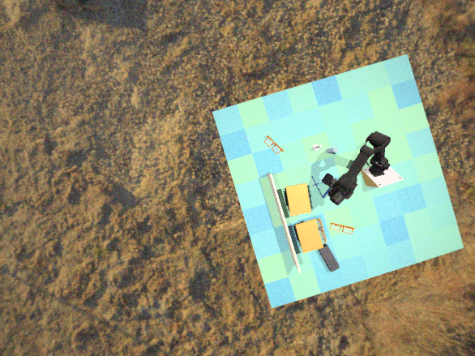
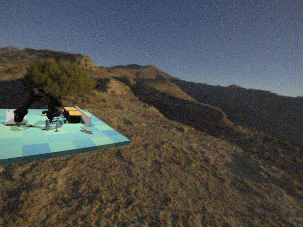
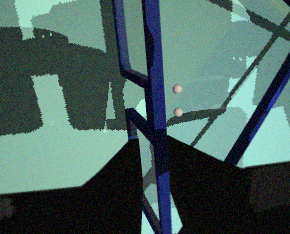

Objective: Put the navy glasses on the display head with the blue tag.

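The small pin lies 250 mm to the right of my gripper tip, 30 mm ahead of it and 10 mm above it. The rest, counted from my gripper tip: dark grey slab (440 mm to the left, 120 mm ahead); then long white wall (350 mm ahead, 140 mm to the left, 40 mm above).
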